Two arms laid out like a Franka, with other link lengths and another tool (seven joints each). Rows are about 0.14 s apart.
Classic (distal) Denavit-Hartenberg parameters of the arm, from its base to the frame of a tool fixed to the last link. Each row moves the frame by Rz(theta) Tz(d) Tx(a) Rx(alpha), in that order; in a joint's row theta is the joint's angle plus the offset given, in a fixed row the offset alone. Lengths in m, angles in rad.
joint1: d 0.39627, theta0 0, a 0, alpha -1.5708
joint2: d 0, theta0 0, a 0, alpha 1.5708
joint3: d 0.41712, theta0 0, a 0.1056, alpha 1.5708
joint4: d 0, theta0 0, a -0.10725, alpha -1.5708
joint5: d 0.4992, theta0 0, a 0, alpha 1.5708
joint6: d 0, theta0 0, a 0.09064, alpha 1.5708
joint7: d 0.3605, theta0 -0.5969, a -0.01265, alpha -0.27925
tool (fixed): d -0.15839, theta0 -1.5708, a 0, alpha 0
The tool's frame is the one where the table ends.
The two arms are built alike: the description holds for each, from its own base.
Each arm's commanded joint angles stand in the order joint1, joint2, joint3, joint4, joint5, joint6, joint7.
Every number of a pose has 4 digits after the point.
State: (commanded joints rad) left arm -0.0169 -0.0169 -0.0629 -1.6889 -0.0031 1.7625 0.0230; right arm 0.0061 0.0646 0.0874 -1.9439 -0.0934 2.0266 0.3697
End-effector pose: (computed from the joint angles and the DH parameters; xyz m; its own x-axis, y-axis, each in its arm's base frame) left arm 0.6811 -0.0255 0.6690 -0.4292 0.8433 -0.3233 0.8768 0.4750 0.0748; right arm 0.6955 0.0896 0.4819 -0.3308 0.8755 -0.3522 0.9356 0.3530 -0.0014
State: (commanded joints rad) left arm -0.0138 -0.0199 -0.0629 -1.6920 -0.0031 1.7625 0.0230; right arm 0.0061 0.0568 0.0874 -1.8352 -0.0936 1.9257 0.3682
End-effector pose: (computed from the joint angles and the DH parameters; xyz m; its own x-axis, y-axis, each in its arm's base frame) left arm 0.6799 -0.0233 0.6692 -0.4319 0.8421 -0.3231 0.8754 0.4777 0.0748; right arm 0.7059 0.0889 0.5425 -0.3187 0.8768 -0.3600 0.9381 0.3463 0.0128
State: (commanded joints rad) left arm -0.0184 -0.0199 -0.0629 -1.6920 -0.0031 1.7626 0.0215; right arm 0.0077 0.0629 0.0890 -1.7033 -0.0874 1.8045 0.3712
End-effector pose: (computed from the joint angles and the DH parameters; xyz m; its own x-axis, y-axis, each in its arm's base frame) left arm 0.6797 -0.0265 0.6692 -0.4292 0.8434 -0.3232 0.8768 0.4749 0.0748; right arm 0.7125 0.0912 0.6063 -0.3064 0.8821 -0.3577 0.9421 0.3349 0.0189
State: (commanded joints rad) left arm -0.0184 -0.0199 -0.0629 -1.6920 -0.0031 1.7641 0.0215; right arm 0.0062 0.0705 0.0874 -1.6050 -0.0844 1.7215 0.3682
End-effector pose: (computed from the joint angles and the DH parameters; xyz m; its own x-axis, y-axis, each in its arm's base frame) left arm 0.6800 -0.0265 0.6693 -0.4288 0.8433 -0.3240 0.8767 0.4750 0.0760; right arm 0.7148 0.0885 0.6522 -0.2969 0.8856 -0.3572 0.9444 0.3276 0.0270
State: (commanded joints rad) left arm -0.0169 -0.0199 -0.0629 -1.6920 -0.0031 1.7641 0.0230; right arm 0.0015 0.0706 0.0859 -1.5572 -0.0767 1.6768 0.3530
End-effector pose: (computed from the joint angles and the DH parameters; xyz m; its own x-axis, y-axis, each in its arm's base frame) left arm 0.6801 -0.0254 0.6694 -0.4288 0.8434 -0.3239 0.8767 0.4750 0.0761; right arm 0.7123 0.0845 0.6768 -0.3006 0.8865 -0.3517 0.9428 0.3318 0.0305
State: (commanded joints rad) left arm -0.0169 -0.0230 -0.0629 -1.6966 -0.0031 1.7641 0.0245; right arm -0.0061 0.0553 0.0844 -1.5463 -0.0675 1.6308 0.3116
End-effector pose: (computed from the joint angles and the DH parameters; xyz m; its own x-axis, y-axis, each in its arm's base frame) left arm 0.6786 -0.0253 0.6688 -0.4280 0.8442 -0.3229 0.8775 0.4736 0.0750; right arm 0.6990 0.0779 0.6906 -0.3339 0.8789 -0.3408 0.9334 0.3586 0.0104
